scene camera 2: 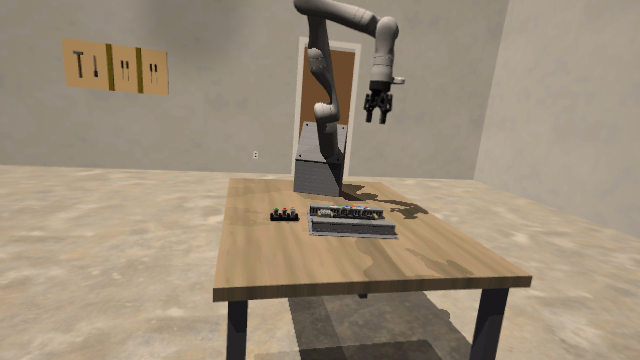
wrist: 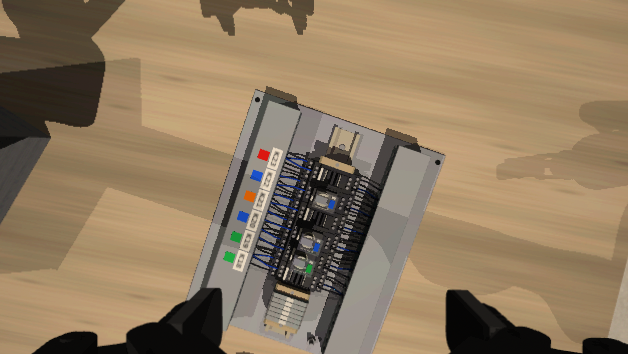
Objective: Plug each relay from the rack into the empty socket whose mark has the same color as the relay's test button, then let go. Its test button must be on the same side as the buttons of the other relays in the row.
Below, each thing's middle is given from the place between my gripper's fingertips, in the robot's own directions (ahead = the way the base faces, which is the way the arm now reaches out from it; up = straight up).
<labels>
Now: hand 39 cm above the grey panel (wrist: 315,129), 5 cm to the left of it and 3 cm past it.
</labels>
